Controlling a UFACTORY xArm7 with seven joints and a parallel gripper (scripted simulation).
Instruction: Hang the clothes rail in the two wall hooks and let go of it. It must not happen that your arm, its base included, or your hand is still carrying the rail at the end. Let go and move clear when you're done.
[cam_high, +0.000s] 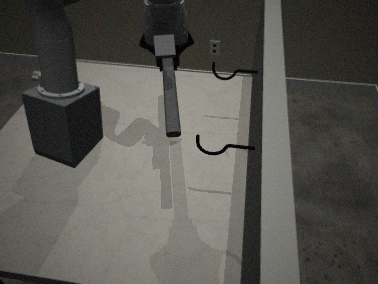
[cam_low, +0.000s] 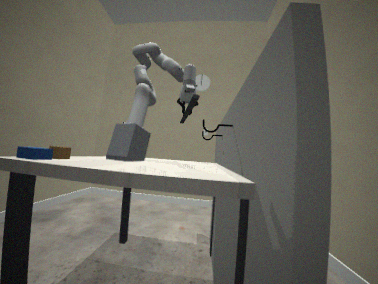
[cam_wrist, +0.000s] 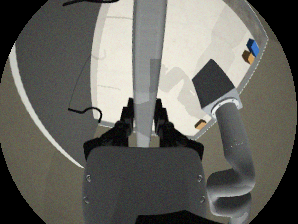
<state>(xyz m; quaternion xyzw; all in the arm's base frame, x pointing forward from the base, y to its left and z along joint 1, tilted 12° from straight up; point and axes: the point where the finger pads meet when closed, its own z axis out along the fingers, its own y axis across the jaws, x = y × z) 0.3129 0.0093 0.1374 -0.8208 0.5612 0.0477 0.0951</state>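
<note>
My gripper is now 10 mm above the clothes rail. Round my hand: wall panel (260 mm ahead, 30 mm to the left, 530 mm below); brown block (450 mm behind, 350 mm to the right, 290 mm below); blue block (450 mm behind, 440 mm to the right, 290 mm below).
</note>
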